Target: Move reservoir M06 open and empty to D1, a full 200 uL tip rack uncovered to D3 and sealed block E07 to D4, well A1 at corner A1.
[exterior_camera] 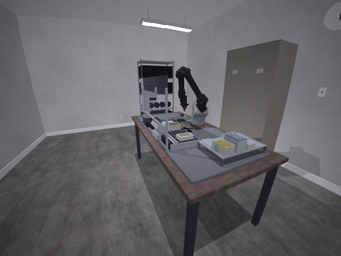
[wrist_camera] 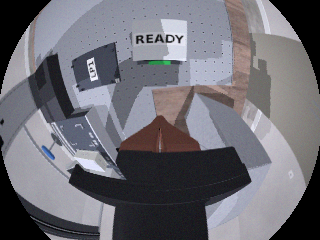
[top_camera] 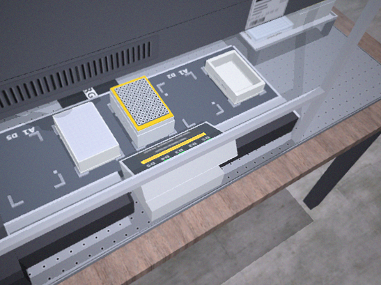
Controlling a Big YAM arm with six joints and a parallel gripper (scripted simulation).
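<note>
The green ready key is 7 cm to the right of my hand and 7 cm below it. The rest, counted from my hand: sealed deep-well block: 29 cm ahead, 25 cm to the left, 7 cm below; white one-well reservoir: 62 cm to the left, 26 cm ahead, 9 cm below; yellow tip rack: 36 cm to the left, 27 cm ahead, 5 cm below.
</note>
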